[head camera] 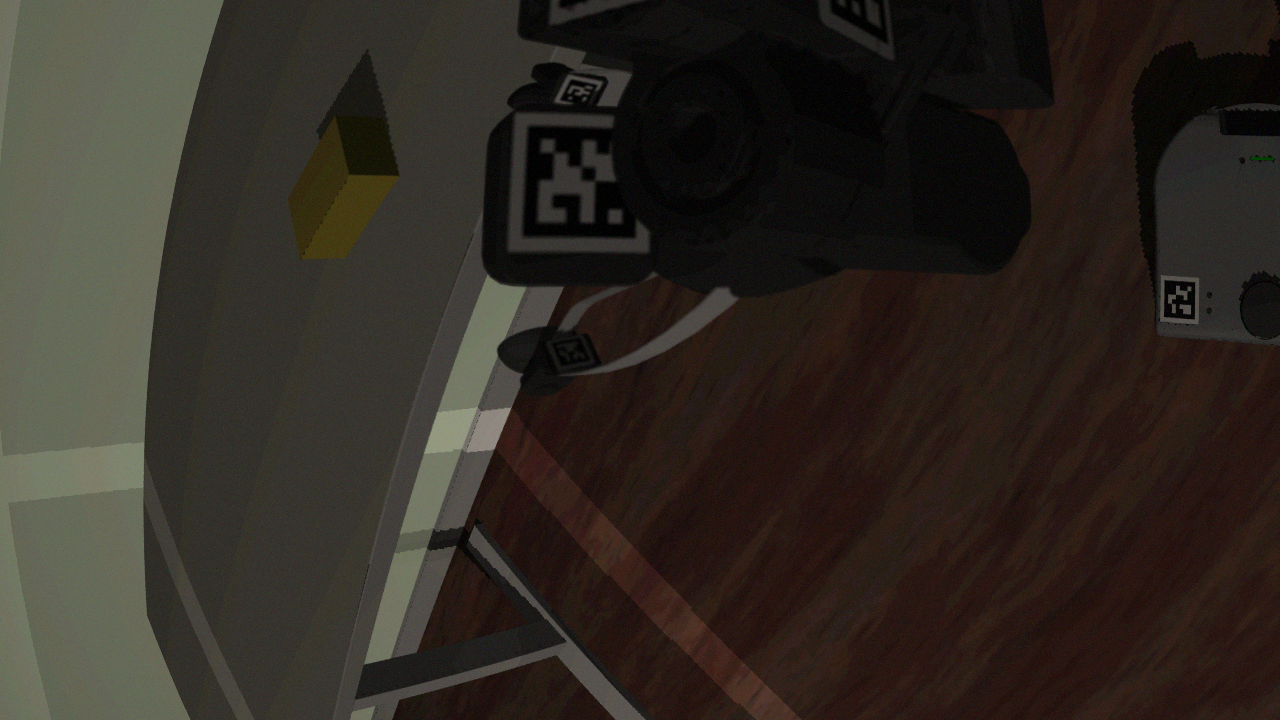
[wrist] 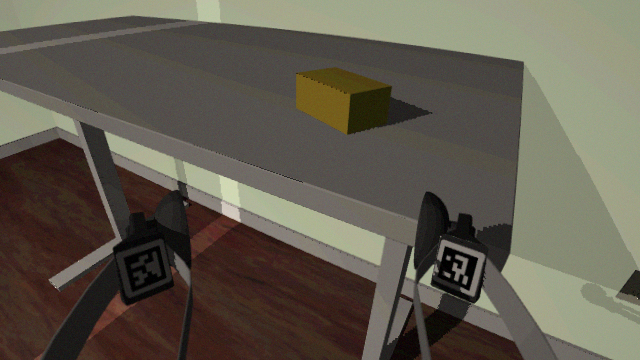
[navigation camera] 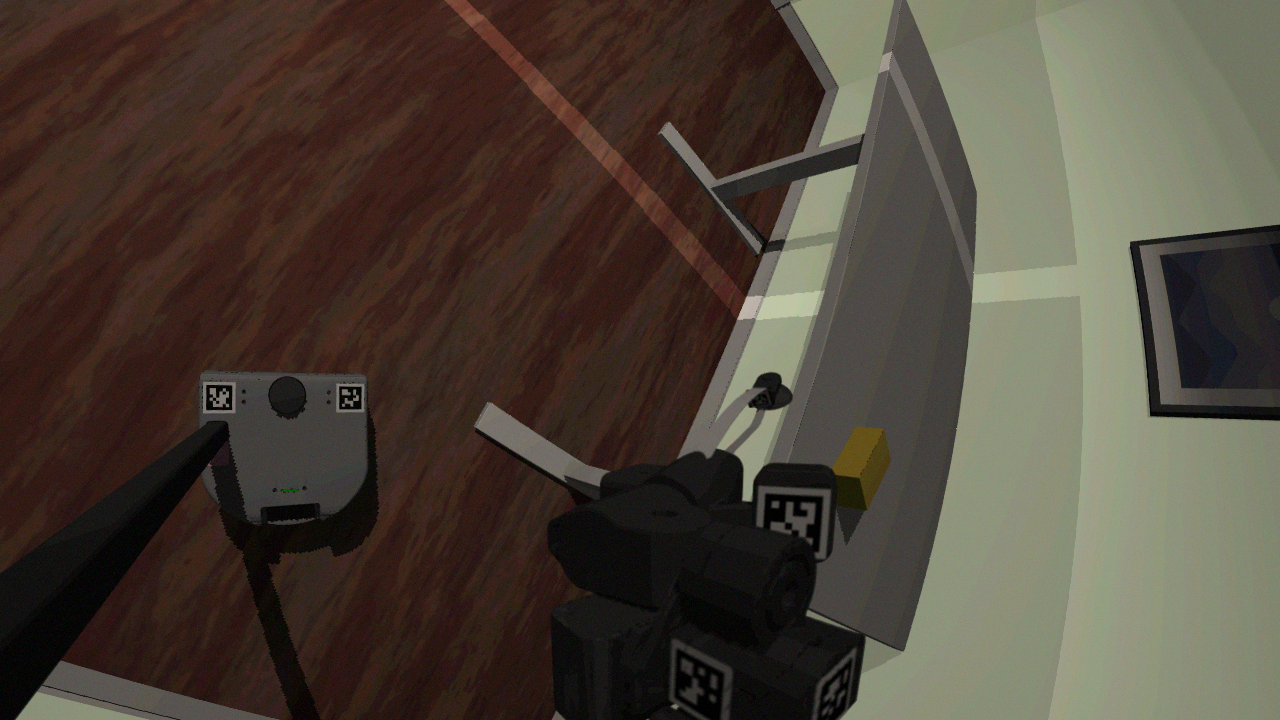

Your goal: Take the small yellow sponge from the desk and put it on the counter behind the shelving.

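Observation:
The yellow sponge is a block lying on the grey desk, nearer its right end in the wrist view. My gripper is open, with its fingers wide apart and nothing between them. In the wrist view the fingertips are in front of the desk's near edge, and the sponge is beyond them, a little right of centre. In the navigation camera view one fingertip shows beside the desk edge; the other is hidden. The counter and the shelving do not show.
Desk legs stand below the desk top. A pale wall runs behind the desk, with a framed picture on it. My base stands on the reddish wood floor.

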